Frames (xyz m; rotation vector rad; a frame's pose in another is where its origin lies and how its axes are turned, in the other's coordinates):
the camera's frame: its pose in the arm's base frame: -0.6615 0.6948 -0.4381 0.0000 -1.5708 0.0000
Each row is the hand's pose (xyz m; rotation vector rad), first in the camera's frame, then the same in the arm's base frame.
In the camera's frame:
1: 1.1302 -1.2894 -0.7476 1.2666 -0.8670 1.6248
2: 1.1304 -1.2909 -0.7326 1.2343 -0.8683 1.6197
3: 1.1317 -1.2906 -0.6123 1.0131 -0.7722 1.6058
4: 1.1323 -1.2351 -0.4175 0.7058 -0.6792 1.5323
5: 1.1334 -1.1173 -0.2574 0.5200 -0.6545 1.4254
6: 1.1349 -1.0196 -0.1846 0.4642 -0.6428 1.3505
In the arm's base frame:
1: 0.0861 -0.5946 0.6921 -0.3078 -1.6806 2.4848
2: 0.0711 -0.5961 0.6923 -0.3316 -1.6999 2.4554
3: -0.0492 -0.5958 0.6936 -0.5050 -1.7190 2.2315
4: -0.2440 -0.5403 0.6942 -0.6991 -1.7721 1.8931
5: -0.4041 -0.4225 0.6953 -0.7666 -1.8434 1.6471
6: -0.4769 -0.3248 0.6968 -0.7507 -1.8772 1.5370

